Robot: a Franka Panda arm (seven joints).
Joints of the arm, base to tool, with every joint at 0 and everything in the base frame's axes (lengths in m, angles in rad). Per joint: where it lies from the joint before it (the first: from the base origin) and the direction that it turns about. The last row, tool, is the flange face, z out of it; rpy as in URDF.
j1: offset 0 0 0.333 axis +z
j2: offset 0 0 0 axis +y
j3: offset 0 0 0.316 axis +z
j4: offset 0.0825 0 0 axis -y
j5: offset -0.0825 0 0.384 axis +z
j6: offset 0 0 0 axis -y
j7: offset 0.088 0 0 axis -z
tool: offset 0 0 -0.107 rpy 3.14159 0 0
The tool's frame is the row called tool.
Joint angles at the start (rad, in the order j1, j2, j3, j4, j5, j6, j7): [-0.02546 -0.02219 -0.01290 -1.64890 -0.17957 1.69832 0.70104]
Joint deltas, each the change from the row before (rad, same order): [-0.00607 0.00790 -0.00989 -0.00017 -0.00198 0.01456 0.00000]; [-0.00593 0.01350 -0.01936 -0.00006 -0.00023 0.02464 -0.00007]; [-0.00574 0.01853 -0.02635 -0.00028 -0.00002 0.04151 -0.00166]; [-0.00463 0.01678 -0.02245 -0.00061 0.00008 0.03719 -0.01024]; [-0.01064 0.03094 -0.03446 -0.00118 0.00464 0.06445 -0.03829]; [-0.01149 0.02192 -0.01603 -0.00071 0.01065 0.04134 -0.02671]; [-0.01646 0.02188 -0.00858 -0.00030 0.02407 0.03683 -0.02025]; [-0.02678 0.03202 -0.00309 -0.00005 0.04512 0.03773 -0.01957]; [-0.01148 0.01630 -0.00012 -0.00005 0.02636 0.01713 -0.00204]
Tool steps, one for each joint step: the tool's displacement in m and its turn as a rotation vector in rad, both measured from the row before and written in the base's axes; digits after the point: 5 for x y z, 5 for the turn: [0.00296 -0.00903 -0.00311 -0.00207 -0.00616 -0.01323]; [0.00478 -0.01414 -0.00532 -0.00093 -0.01063 -0.02077]; [0.00679 -0.01799 -0.00671 -0.00286 -0.02158 -0.02296]; [0.00561 -0.01531 -0.00631 -0.00456 -0.01701 -0.01032]; [0.00905 -0.02550 -0.01220 -0.00861 -0.02374 0.00334]; [0.00568 -0.01537 -0.00920 0.00005 -0.01410 0.00415]; [0.00513 -0.01350 -0.00970 0.01388 -0.01480 -0.00357]; [0.00627 -0.01599 -0.01601 0.03400 -0.01219 -0.01491]; [0.00328 -0.00608 -0.00848 0.02205 -0.00695 -0.01381]
